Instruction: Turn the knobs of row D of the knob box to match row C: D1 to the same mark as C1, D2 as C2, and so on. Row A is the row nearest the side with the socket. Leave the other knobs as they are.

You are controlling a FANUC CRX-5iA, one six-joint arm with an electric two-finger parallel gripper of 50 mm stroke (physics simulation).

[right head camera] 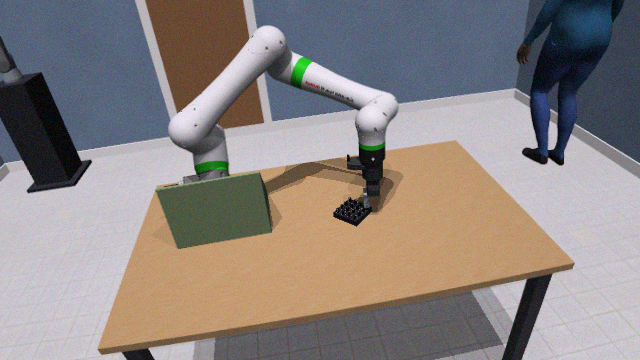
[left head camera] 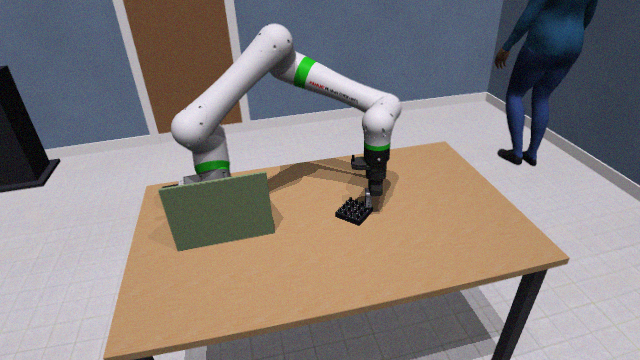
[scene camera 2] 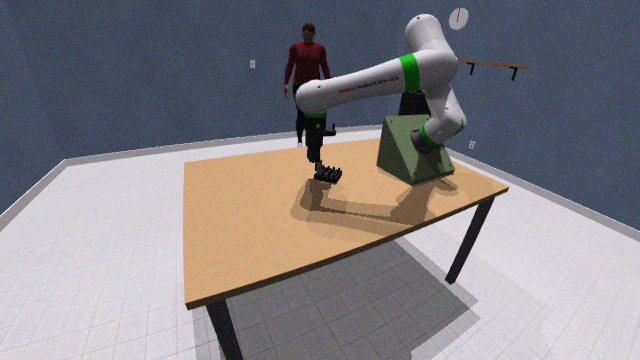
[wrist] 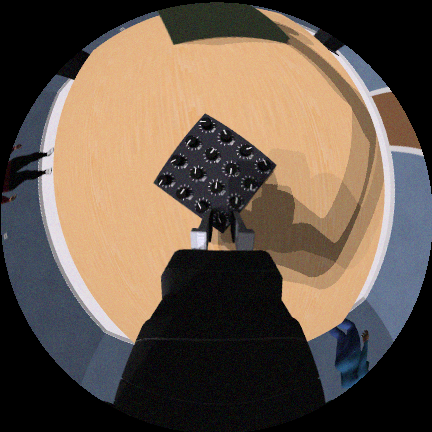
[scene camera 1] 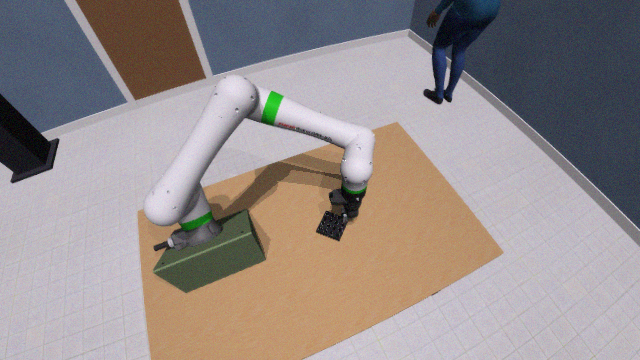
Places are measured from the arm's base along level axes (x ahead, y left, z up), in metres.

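Pixels of known places: gripper, fingertip midpoint: [right head camera: 366, 205] [left head camera: 368, 204] [scene camera 2: 318, 172] [wrist: 221, 220] [scene camera 1: 344, 218]; arm's base at its link origin: [right head camera: 214, 188] [left head camera: 215, 189] [scene camera 2: 421, 141] [scene camera 1: 204, 236].
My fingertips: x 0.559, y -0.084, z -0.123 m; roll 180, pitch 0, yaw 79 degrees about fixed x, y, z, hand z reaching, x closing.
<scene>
Ahead of a thing's pixels: the offset from my fingertips to its top centre. Level surfaces: height alone.
The black knob box @[dy +0.000, dx -0.056, dz +0.004 m] [left head camera: 354, 212] [right head camera: 352, 212] [scene camera 1: 331, 226] [scene camera 2: 328, 174] [wrist: 215, 170] lies on the table, with four rows of black knobs with white pointer lines. It shows turned like a diamond in the wrist view. My gripper [left head camera: 368, 205] [scene camera 1: 345, 219] [scene camera 2: 318, 167] [wrist: 221, 220] is open, pointing down, its fingertips on either side of the corner knob @[dy -0.001, dx +0.001, dz +0.003 m] [wrist: 220, 219] nearest it, with a gap to that knob. The fingers hide parts of the box's near corner. The row letters and the socket cannot be made out, so I cannot tell which row this knob belongs to.
The green wedge-shaped base [left head camera: 220, 212] [right head camera: 217, 211] [scene camera 1: 215, 260] [scene camera 2: 405, 145] [wrist: 225, 22] under the arm stands on the wooden table @[dz -0.034 m] [left head camera: 320, 280] [scene camera 2: 240, 225]. A person in blue [left head camera: 537, 75] [scene camera 1: 457, 45] stands beyond the table; a person in red [scene camera 2: 307, 62] stands by the wall.
</scene>
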